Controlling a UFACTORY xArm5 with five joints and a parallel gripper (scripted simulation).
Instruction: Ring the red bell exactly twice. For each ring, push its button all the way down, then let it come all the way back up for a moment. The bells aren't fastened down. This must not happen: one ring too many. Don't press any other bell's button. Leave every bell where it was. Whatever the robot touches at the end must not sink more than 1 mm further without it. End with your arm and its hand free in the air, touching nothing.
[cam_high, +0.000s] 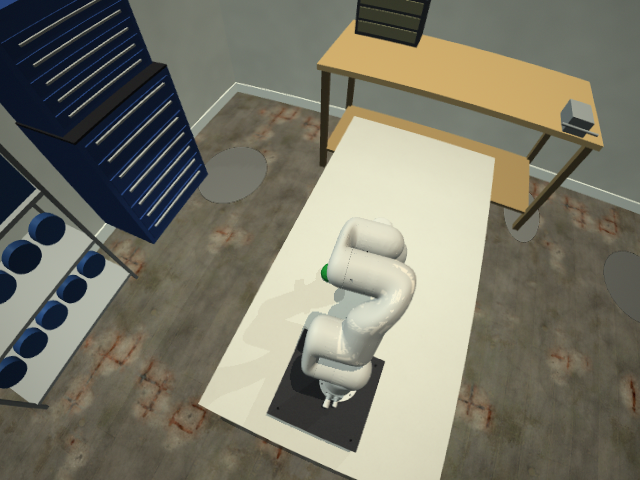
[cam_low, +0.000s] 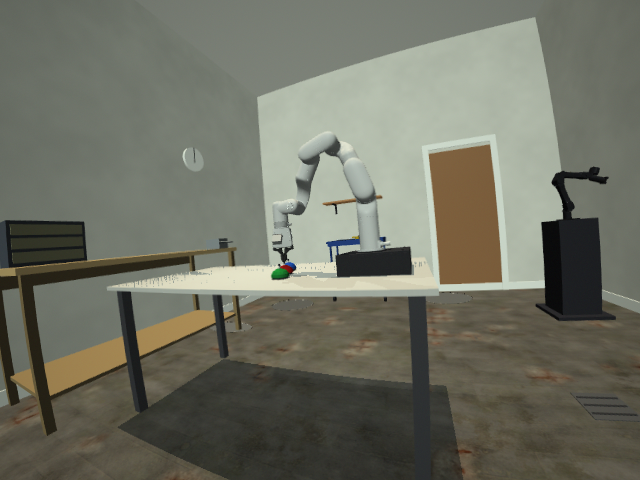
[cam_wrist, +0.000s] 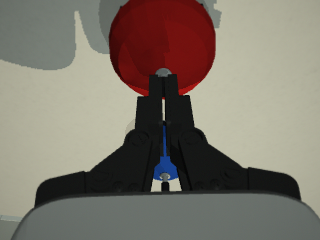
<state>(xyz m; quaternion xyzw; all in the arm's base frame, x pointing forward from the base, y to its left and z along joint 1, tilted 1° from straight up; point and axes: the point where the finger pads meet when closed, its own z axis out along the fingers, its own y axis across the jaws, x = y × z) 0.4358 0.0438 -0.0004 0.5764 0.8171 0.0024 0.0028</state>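
The red bell is 4 cm below my hand. Round my hand: blue bell (13 cm to the right, 5 cm ahead, 4 cm below); green bell (13 cm to the left, 5 cm behind, 4 cm below).
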